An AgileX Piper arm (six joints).
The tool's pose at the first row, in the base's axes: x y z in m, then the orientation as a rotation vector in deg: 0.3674, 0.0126, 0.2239, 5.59, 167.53, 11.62
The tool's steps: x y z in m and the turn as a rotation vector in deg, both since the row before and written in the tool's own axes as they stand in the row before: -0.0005, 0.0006, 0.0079, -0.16, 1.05, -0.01; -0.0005, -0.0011, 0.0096, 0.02, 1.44, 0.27; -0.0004, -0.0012, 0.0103, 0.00, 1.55, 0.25; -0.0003, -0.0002, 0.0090, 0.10, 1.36, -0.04; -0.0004, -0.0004, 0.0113, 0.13, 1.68, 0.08; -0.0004, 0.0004, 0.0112, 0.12, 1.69, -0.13; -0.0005, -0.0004, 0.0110, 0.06, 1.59, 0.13
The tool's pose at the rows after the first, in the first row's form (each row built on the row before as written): 0.3696, 0.0142, 0.2164, 5.47, 168.55, 11.97; 0.3719, 0.0144, 0.2070, 5.76, 169.99, 12.14; 0.3740, 0.0146, 0.1968, 6.01, 171.53, 12.35; 0.3756, 0.0156, 0.1880, 5.85, 172.90, 12.35; 0.3773, 0.0167, 0.1769, 5.85, 174.59, 12.36; 0.3787, 0.0186, 0.1659, 5.53, 176.28, 12.36; 0.3798, 0.0197, 0.1550, 5.61, 177.87, 12.46
